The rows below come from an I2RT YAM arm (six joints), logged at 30 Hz.
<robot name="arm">
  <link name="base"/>
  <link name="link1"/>
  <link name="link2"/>
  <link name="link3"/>
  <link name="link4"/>
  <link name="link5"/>
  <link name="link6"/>
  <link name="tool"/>
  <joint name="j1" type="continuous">
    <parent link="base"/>
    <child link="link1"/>
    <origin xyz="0 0 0.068" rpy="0 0 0"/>
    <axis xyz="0 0 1"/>
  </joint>
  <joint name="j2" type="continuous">
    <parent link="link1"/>
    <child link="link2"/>
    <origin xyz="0.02 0.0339 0.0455" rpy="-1.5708 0 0"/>
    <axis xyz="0 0 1"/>
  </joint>
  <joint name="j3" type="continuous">
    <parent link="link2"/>
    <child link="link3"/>
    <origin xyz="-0.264 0 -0.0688" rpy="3.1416 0 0"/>
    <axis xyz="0 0 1"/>
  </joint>
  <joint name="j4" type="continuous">
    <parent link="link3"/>
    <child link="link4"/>
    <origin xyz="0.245 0.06 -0.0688" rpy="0 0 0"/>
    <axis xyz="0 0 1"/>
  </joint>
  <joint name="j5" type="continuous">
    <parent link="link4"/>
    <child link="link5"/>
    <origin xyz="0.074 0.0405 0.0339" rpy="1.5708 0 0"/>
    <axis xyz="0 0 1"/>
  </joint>
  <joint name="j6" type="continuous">
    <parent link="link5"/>
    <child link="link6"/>
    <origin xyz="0.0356 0 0.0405" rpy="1.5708 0 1.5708"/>
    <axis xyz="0 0 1"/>
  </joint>
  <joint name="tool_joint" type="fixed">
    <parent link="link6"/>
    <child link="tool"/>
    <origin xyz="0 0 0" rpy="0 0 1.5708"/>
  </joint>
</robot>
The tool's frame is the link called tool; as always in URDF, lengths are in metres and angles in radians. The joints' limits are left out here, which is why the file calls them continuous.
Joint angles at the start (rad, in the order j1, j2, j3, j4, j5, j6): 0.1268 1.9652 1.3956 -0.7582 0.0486 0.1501
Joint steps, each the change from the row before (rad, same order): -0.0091 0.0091 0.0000 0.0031 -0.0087 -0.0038; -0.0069 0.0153 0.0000 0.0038 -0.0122 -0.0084; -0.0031 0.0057 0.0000 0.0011 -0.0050 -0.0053; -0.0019 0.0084 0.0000 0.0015 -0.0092 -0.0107; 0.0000 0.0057 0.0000 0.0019 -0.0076 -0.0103; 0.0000 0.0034 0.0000 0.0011 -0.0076 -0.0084; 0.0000 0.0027 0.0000 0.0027 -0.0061 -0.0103; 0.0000 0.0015 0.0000 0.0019 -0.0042 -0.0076; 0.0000 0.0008 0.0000 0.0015 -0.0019 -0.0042; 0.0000 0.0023 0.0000 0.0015 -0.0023 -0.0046; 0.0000 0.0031 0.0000 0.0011 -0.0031 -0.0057
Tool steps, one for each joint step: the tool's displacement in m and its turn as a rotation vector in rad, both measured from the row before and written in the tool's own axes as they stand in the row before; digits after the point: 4 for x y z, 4 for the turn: -0.0004 -0.0030 0.0035 -0.0055 0.0073 0.0048; -0.0001 -0.0020 0.0057 -0.0089 0.0131 -0.0021; 0.0000 -0.0010 0.0021 -0.0036 0.0052 -0.0024; 0.0001 -0.0004 0.0031 -0.0078 0.0080 -0.0090; 0.0000 0.0003 0.0021 -0.0071 0.0047 -0.0103; 0.0000 0.0003 0.0013 -0.0073 0.0031 -0.0084; -0.0002 0.0002 0.0010 -0.0061 0.0006 -0.0103; -0.0001 0.0002 0.0006 -0.0042 0.0000 -0.0076; -0.0001 0.0001 0.0003 -0.0020 -0.0005 -0.0042; -0.0001 0.0001 0.0009 -0.0022 0.0010 -0.0046; 0.0000 0.0001 0.0011 -0.0029 0.0022 -0.0057
